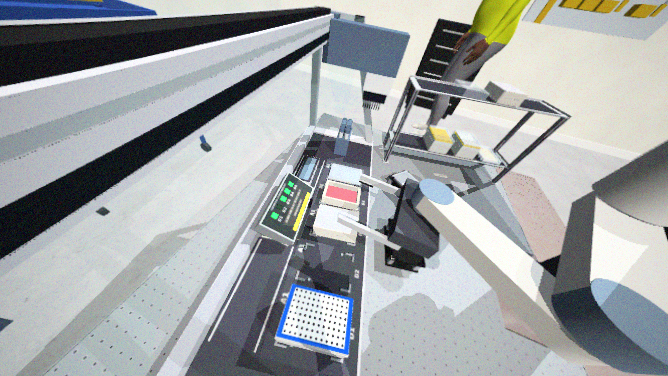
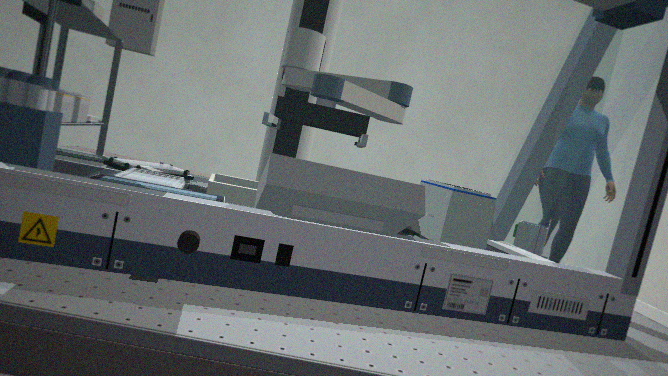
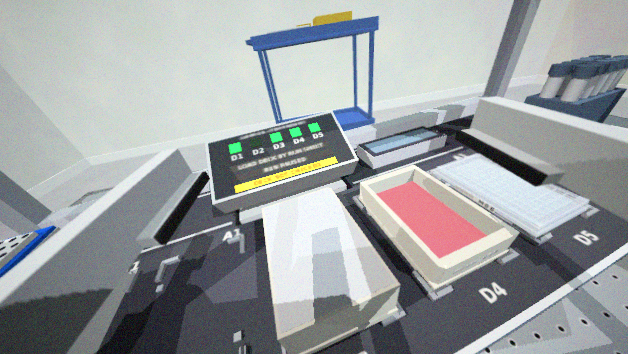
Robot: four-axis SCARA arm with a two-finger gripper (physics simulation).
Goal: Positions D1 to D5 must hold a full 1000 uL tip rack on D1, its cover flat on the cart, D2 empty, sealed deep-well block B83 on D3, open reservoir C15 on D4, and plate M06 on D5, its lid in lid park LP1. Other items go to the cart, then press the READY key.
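Frame: origin at the arm's base, x back, y up, z left, level; millimetres.
Seen in the pictures: gripper, fingertip midpoint: (image 1: 350, 195) (image 2: 315, 129) (image 3: 329, 140).
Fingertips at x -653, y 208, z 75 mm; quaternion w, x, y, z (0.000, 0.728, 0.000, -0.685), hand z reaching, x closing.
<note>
Pixels of each thing's top centre, then the offset from my fingertips to it. "*": a spot on its surface instead.
- blue-rimmed tip rack, middle of its top: (image 2: 457, 186) (image 1: 318, 315) dx +29, dy -41, dz +265 mm
- pale closed block, middle of its top: (image 3: 312, 235) (image 1: 337, 218) dx -13, dy -91, dz +21 mm
- open reservoir, middle of its top: (image 3: 424, 202) (image 2: 237, 181) (image 1: 342, 191) dx -38, dy -107, dz -101 mm
- clear plate, middle of its top: (image 3: 501, 180) (image 1: 346, 172) dx -60, dy -124, dz -223 mm
- panel, surface spot: (image 3: 280, 160) * dx -138, dy -79, dz +48 mm
- flat pale item, middle of its top: (image 1: 487, 152) dx +530, dy -79, dz -671 mm
- grey box, middle of its top: (image 1: 508, 87) dx +403, dy +196, dz -642 mm
- blue tube rack, surface spot: (image 3: 575, 100) (image 1: 347, 138) * dx -110, dy -57, dz -354 mm
My gripper (image 1: 353, 198) (image 2: 316, 131) (image 3: 329, 140) is open and empty above the deck, its fingers spread over the D3 to D5 side. The blue-rimmed tip rack (image 1: 316, 320) (image 2: 457, 215) (image 3: 20, 247) stands uncovered on D1. D2 holds no item. A pale closed block (image 1: 332, 227) (image 3: 325, 250) sits on D3; its label is unreadable. The open reservoir (image 1: 341, 194) (image 3: 430, 215) with red liquid sits on D4. A clear plate (image 1: 345, 174) (image 3: 515, 192) sits on D5. The panel (image 1: 285, 207) (image 3: 280, 160) shows D1, D3, D4 and D5 green, D2 dark, and a yellow bar.
The cart (image 1: 410, 142) at the back right carries two yellow-topped boxes (image 1: 440, 139) (image 1: 465, 143), a flat pale item (image 1: 490, 156) and, on top, a grey box (image 1: 505, 93). A blue tube rack (image 1: 343, 137) (image 3: 575, 100) stands beyond D5. People stand behind. LP1 is mostly hidden behind the gripper.
</note>
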